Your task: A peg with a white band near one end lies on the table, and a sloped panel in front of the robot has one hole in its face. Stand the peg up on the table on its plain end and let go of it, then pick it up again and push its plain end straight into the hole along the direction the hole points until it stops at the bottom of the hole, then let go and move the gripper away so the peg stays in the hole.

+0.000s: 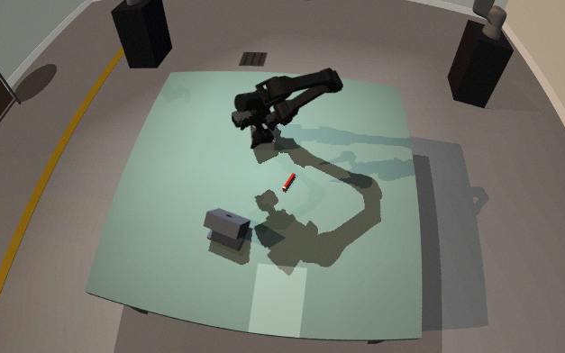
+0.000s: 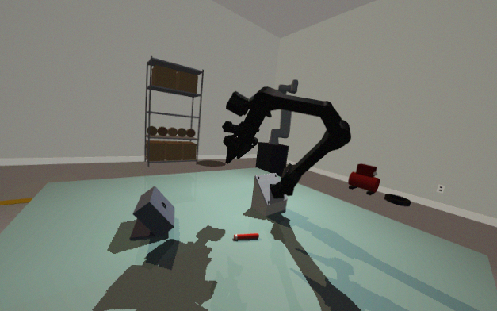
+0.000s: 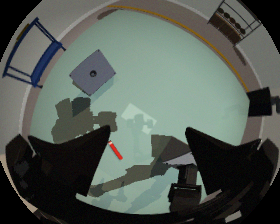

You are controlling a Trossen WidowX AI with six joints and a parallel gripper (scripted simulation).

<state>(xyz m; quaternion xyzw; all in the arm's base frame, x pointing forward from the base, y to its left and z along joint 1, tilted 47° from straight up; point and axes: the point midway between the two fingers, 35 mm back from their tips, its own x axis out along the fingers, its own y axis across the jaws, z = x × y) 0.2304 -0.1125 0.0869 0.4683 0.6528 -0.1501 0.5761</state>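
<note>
The peg is 21 cm below my gripper tip, 15 cm to the left of it and 2 cm ahead of it. From my gripper tip the other things lie so: sloped panel 25 cm ahead, 17 cm below, 2 cm to the right.
</note>
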